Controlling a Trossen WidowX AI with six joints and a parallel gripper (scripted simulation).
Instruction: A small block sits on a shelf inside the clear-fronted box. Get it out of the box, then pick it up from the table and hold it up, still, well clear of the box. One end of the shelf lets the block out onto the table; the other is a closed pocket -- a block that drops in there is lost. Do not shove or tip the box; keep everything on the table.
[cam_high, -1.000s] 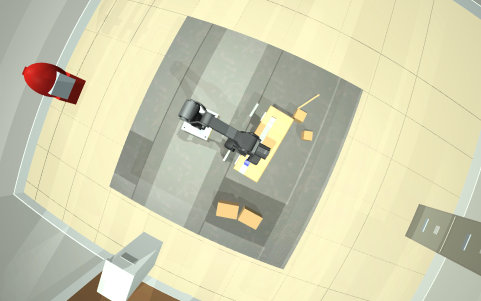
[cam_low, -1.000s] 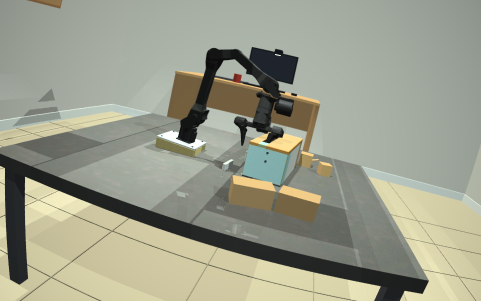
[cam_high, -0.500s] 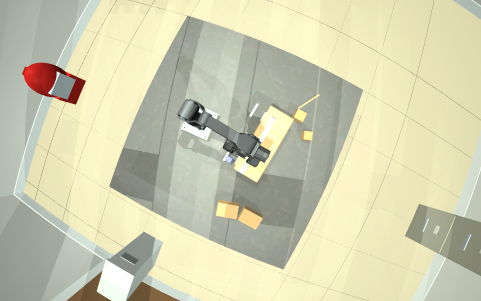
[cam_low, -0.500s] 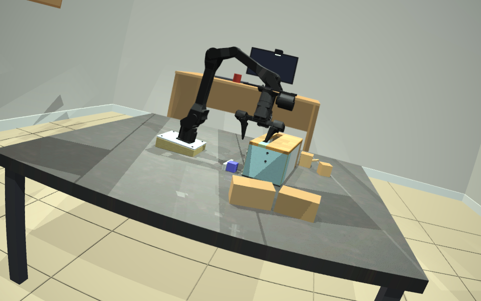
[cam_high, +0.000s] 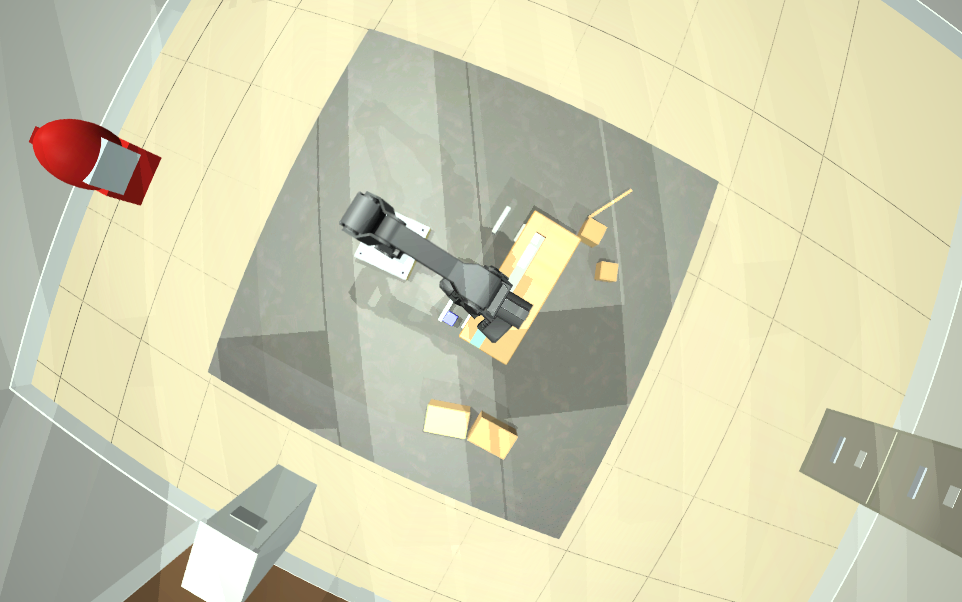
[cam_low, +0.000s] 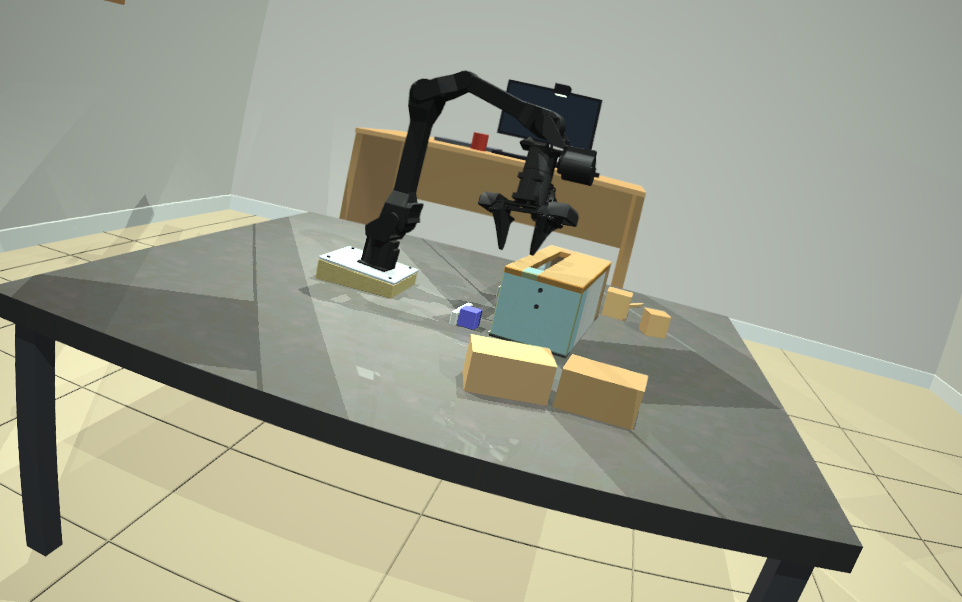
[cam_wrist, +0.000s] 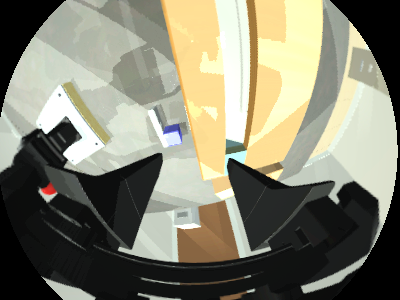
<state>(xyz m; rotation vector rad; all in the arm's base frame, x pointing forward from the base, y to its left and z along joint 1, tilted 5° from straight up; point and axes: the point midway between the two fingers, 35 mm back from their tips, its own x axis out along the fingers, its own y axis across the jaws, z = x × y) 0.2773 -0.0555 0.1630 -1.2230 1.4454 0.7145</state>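
Right now my gripper tip is 130 mm above the blue block, 50 mm to the left of it and 50 mm past it. Round my gripper tip: clear-fronted box: 120 mm to the left, 80 mm below, 40 mm ahead.
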